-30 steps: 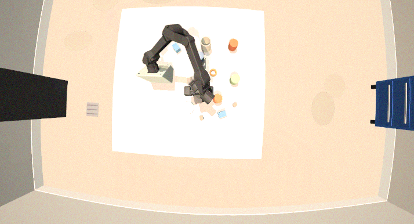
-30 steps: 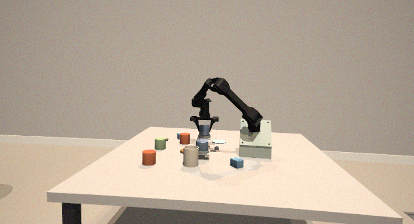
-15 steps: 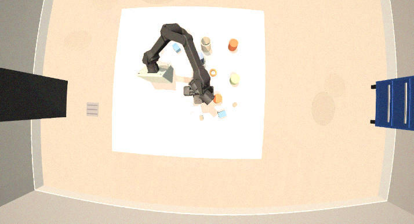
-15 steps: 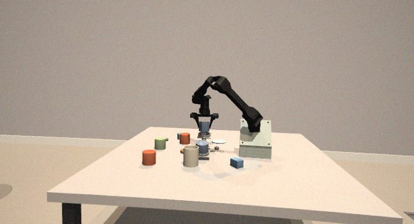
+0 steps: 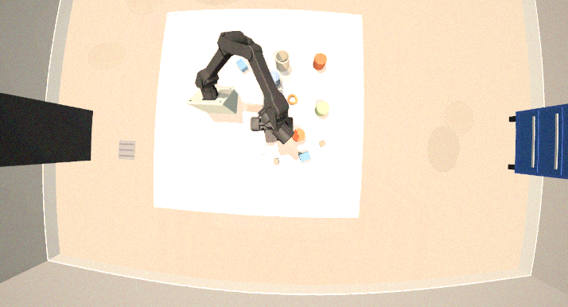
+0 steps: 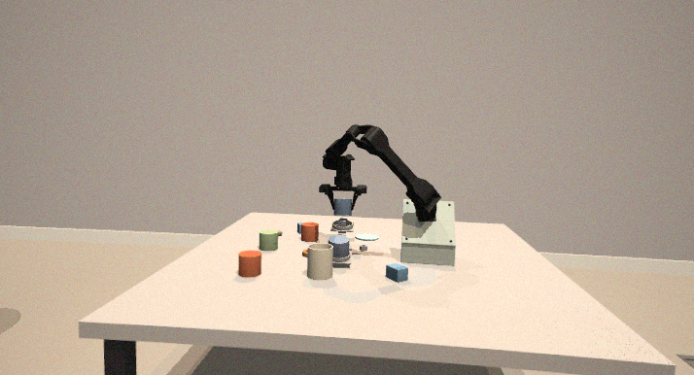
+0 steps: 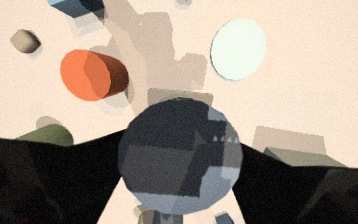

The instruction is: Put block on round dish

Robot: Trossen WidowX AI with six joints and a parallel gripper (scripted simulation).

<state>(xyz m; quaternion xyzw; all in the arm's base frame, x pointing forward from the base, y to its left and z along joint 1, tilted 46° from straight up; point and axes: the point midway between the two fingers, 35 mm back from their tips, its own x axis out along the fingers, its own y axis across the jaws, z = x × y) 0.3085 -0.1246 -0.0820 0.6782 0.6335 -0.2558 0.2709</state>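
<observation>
The grey block lies 50 mm below my gripper tip and 20 mm to the left of it. Also, from my gripper tip: pale round dish: 130 mm below, 100 mm to the right, 100 mm behind; green cylinder: 260 mm ahead, 130 mm to the left, 100 mm below; nut: 130 mm below, 90 mm behind, 80 mm to the left.
</observation>
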